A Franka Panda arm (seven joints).
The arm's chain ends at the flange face. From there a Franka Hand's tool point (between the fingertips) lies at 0.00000 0.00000 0.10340 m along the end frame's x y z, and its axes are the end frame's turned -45 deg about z.
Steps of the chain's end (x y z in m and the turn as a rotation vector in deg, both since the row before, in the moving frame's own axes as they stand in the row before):
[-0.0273, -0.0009, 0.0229, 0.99, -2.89, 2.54]
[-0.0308, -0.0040, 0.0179, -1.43, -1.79, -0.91]
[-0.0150, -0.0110, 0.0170, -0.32, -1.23, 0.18]
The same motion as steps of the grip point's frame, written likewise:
[-0.0210, -0.0249, 0.0228, 2.74, -1.34, 2.54]
[-0.0231, -0.0250, 0.0178, 0.25, -2.28, -0.91]
[-0.0048, -0.0195, 0.0170, 0.64, -1.10, 0.18]

